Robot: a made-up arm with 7 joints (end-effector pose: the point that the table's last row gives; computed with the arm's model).
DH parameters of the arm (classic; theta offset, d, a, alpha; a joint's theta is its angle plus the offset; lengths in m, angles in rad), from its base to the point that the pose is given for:
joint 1: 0 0.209 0 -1.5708
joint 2: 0 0 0 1.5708
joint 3: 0 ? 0.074 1.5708
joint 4: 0 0 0.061 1.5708
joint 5: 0 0.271 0 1.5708
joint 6: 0 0 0.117 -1.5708
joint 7: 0 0.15 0 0
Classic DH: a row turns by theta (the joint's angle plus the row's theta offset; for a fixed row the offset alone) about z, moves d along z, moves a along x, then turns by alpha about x.
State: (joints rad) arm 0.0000 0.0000 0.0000 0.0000 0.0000 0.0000 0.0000
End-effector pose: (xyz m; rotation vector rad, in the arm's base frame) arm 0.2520 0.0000 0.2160 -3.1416 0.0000 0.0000
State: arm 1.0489 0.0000 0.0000 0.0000 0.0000 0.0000 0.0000
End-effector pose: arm 0.1256 0.2185 0.2160 -2.7194 -1.5731 0.0000
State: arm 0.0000 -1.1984 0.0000 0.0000 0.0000 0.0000 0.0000
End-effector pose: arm 0.0852 0.0000 0.4463 -2.5943 0.0000 -1.7718
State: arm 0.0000 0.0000 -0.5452 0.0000 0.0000 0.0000 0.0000
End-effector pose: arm 0.2155 -0.1307 0.2160 -3.0256 0.8458 0.0000
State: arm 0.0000 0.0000 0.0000 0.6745 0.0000 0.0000 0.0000
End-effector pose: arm 0.4759 0.0000 0.4194 -2.9646 0.0000 -1.0395
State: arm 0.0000 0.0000 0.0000 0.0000 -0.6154 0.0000 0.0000
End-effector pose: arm 0.2305 0.0675 0.2160 -2.9940 -0.9515 0.0000
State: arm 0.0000 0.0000 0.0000 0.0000 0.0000 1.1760 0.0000
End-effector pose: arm 0.0415 0.0000 0.2003 -2.6140 0.0000 1.7426
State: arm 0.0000 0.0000 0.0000 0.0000 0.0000 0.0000 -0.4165
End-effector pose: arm 0.2520 0.0000 0.2160 -3.0737 -0.6495 0.0000
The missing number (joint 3, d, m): 0.428
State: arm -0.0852 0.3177 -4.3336 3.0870 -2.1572 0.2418 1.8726
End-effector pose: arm 0.1910 0.0345 1.0663 -0.3805 0.4530 -1.5266
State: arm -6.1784 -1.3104 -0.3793 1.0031 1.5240 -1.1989 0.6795
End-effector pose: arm -0.2740 -0.3083 0.5030 0.9984 1.4587 -1.0800
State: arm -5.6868 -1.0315 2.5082 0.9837 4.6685 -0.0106 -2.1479
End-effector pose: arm -0.4546 -0.0990 -0.0412 -2.3744 -1.1048 -0.0684
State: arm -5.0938 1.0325 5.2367 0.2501 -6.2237 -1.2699 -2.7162
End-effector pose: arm 0.4154 0.1946 0.2125 -0.3877 1.9899 -0.4696
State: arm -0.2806 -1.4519 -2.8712 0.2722 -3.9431 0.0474 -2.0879
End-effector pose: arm -0.0259 0.0382 0.0233 0.3444 1.9550 -0.2985
